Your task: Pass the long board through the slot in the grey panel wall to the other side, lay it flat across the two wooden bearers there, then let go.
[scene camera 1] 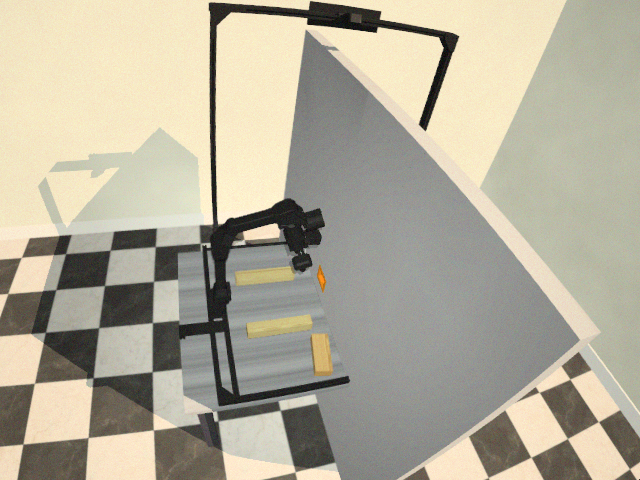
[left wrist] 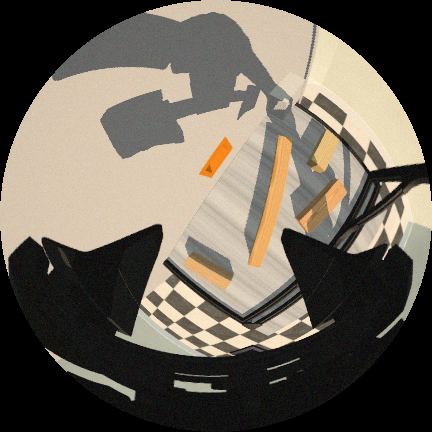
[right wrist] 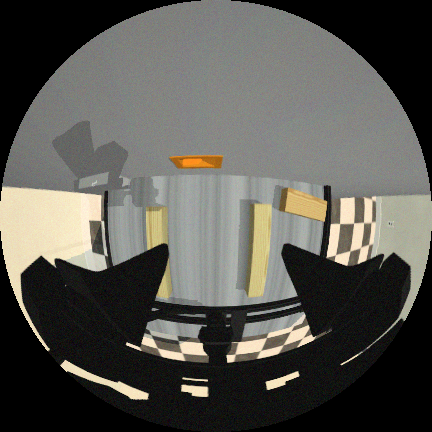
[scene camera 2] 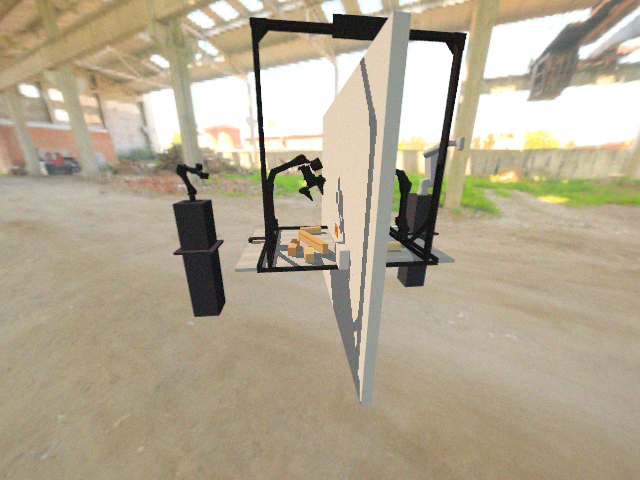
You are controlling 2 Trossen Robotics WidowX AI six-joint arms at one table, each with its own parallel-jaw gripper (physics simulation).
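Places are measured from the left arm's base along level axes (x ahead, y right, z down), in metres.
Pixels of known places: left gripper, fingertip midpoint: [left wrist: 224, 232] [scene camera 2: 317, 197]; right gripper, fingertip midpoint: [right wrist: 227, 250]; right arm's base, origin of the base link: [scene camera 1: 217, 311] [right wrist: 215, 317] [scene camera 2: 402, 237].
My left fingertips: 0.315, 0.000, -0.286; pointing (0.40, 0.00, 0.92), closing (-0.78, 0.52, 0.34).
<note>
For each thing: its middle in the pictures, then the offset to it from my left fingertips, as dx, dy, dz. "spot": a spot on its surface instead.
- long board, body centre: [left wrist: 272, 202] [scene camera 2: 312, 241] -0.041, +0.040, +0.276
- wall's orange-rimmed slot, surface spot: [right wrist: 212, 163] spot: +0.164, +0.015, +0.227
- pale wooden bearer, body centre: [right wrist: 158, 253] [scene camera 1: 264, 275] +0.380, +0.157, +0.284
- second bearer, body centre: [right wrist: 257, 252] [scene camera 1: 279, 326] +0.370, -0.107, +0.284
- loose block, body centre: [right wrist: 304, 205] [scene camera 1: 321, 354] +0.241, -0.253, +0.287
The long board [scene camera 2: 313, 241] [left wrist: 272, 200] lies on the table on the left arm's side of the grey panel wall [scene camera 1: 413, 258] [scene camera 2: 351, 129] [left wrist: 75, 175] [right wrist: 215, 75]. The wall's orange-rimmed slot [scene camera 1: 321, 279] [scene camera 2: 336, 230] [left wrist: 217, 156] [right wrist: 212, 163] sits low, near the table. On the other side, one pale wooden bearer [scene camera 1: 264, 275] [right wrist: 157, 225] and a second bearer [scene camera 1: 279, 326] [right wrist: 260, 250] lie roughly parallel. My left gripper [scene camera 2: 314, 191] [left wrist: 224, 232] is open and empty, above the long board. My right gripper [scene camera 1: 301, 263] [right wrist: 227, 250] is open and empty, above the bearers' side.
A loose block [scene camera 1: 321, 354] [right wrist: 303, 204] lies beside the second bearer. Around the long board lie three short blocks: one [left wrist: 209, 271], another [left wrist: 321, 206] and a paler one [left wrist: 324, 151]. A black frame [scene camera 1: 213, 129] [scene camera 2: 261, 129] rises around the table.
</note>
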